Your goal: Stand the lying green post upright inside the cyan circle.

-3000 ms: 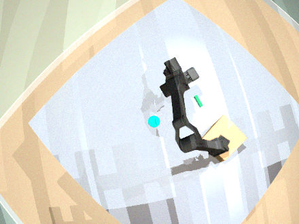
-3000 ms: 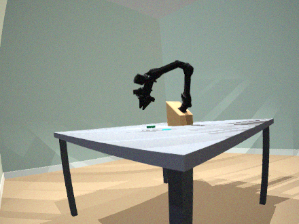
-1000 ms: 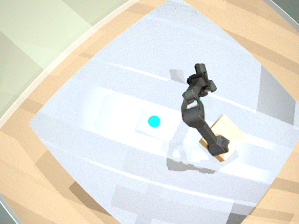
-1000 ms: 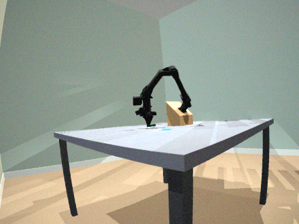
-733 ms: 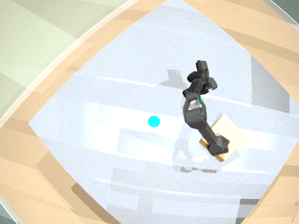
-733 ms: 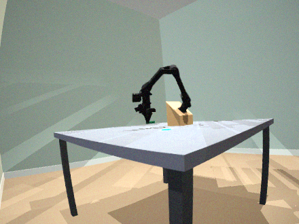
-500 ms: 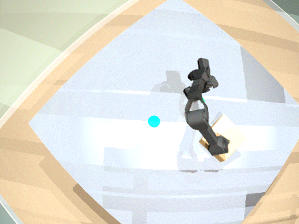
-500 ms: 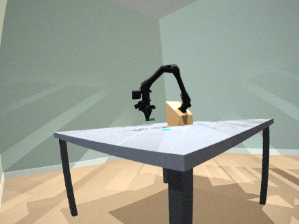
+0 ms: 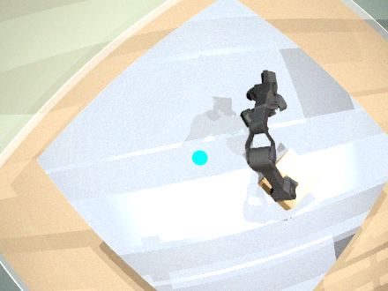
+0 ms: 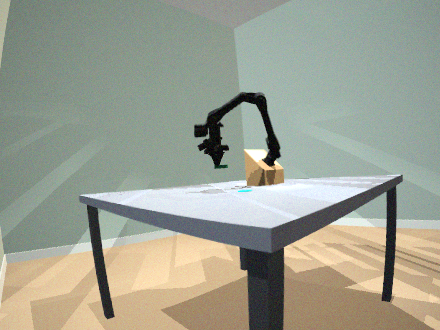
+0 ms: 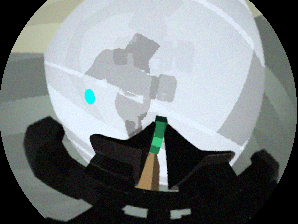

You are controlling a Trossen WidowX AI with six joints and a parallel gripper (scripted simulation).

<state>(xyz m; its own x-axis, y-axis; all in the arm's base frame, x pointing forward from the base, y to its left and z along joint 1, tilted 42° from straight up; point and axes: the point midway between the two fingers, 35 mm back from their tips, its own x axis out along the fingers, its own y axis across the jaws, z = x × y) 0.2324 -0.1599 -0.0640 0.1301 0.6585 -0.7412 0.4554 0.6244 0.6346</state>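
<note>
My gripper tip is now 240 mm to the right of the cyan circle, 110 mm short of it and 110 mm above it. The rest, counted from my gripper tip: green post 20 mm behind, 10 mm to the left.
</note>
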